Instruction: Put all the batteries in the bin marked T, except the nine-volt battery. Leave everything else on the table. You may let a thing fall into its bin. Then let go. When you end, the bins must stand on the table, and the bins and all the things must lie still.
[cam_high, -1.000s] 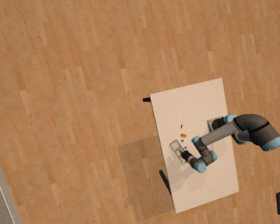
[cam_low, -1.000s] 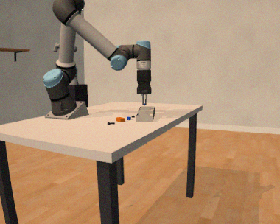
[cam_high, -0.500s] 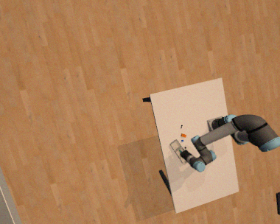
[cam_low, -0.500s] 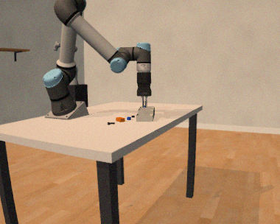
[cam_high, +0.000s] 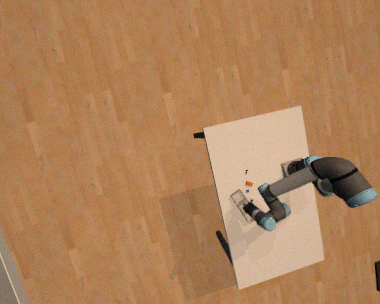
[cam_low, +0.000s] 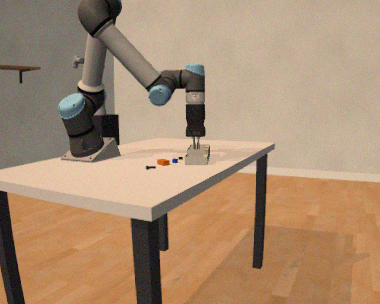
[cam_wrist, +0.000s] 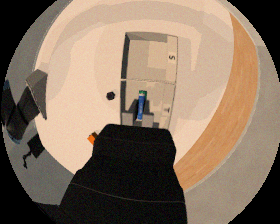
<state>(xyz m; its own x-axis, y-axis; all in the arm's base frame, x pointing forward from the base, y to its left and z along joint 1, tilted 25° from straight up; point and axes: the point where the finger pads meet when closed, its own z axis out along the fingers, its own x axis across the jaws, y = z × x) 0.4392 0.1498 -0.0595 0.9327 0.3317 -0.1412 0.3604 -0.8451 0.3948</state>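
The blue cylinder lies 10 mm below my hand. Round my hand: grey bin (10 mm ahead, 30 mm below); then orange block (70 mm behind, 140 mm to the right, 40 mm below); then green piece (40 mm below).
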